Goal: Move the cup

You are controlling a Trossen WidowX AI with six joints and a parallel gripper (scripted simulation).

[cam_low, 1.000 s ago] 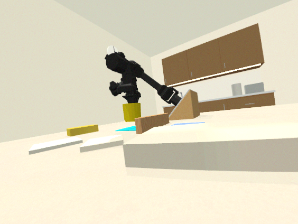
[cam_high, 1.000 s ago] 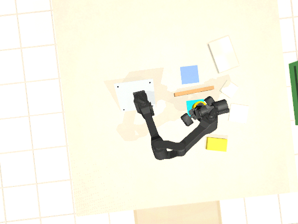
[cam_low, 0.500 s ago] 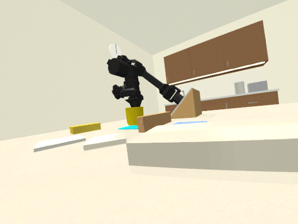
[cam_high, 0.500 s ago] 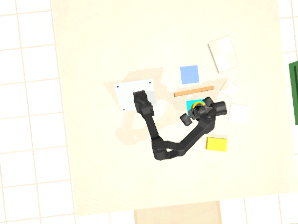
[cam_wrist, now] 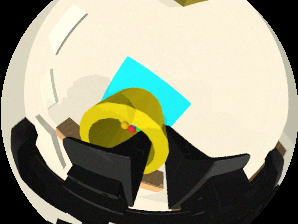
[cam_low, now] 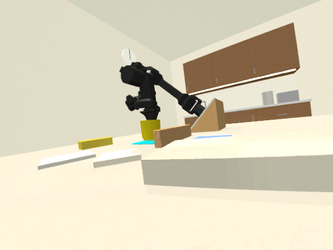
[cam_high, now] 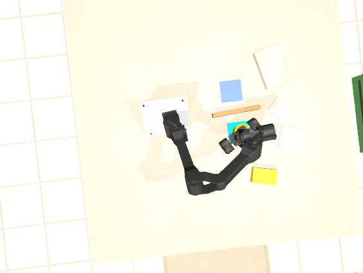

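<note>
Now: the yellow cup 20 mm ahead of my gripper tip and 10 mm to the left of it. The rest, counted from my gripper tip: wooden bar (30 mm ahead, 110 mm to the left, 30 mm below); light blue pad (30 mm ahead, 210 mm to the left, 50 mm below); cyan pad (30 mm ahead, 10 mm to the left, 50 mm below).
</note>
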